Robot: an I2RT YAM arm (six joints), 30 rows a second.
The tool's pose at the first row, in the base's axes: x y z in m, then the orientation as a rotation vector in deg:
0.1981, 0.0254, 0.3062, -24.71, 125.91, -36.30
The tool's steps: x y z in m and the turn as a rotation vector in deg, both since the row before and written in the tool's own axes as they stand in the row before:
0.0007, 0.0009, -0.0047, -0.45, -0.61, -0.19
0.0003, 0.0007, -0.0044, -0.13, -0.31, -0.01
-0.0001, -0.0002, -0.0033, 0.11, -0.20, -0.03
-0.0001, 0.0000, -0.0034, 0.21, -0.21, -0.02
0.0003, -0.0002, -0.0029, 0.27, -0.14, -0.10
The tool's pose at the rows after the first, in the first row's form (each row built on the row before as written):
0.1939, 0.0272, 0.3079, -25.30, 125.50, -35.71
0.1902, 0.0289, 0.3098, -25.45, 125.26, -35.47
0.1877, 0.0297, 0.3118, -25.47, 125.02, -35.53
0.1851, 0.0307, 0.3137, -25.43, 124.74, -35.69
0.1827, 0.0312, 0.3152, -25.43, 124.49, -35.98

